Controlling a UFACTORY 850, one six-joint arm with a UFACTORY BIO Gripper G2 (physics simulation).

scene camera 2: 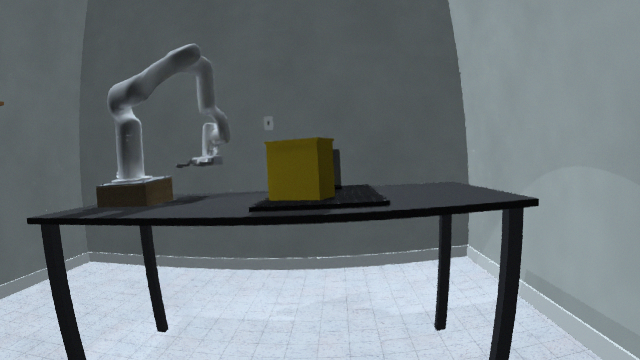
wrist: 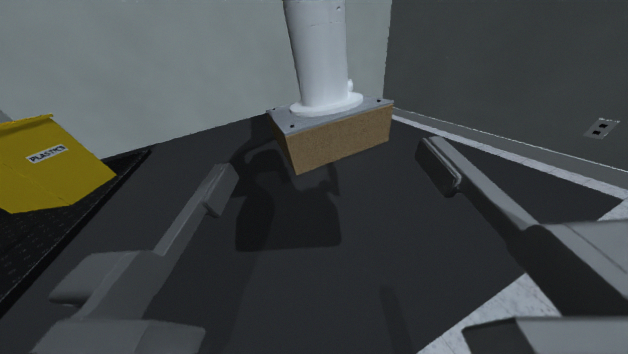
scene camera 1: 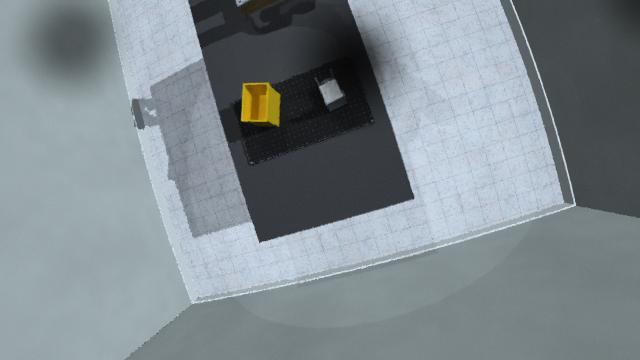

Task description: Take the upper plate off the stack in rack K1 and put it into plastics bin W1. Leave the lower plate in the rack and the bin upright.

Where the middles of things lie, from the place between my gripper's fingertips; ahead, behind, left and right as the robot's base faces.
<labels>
I see the yellow plastics bin W1 (scene camera 2: 299, 169) 59 cm ahead of my hand, 45 cm to the right of it and 4 cm below it.
</labels>
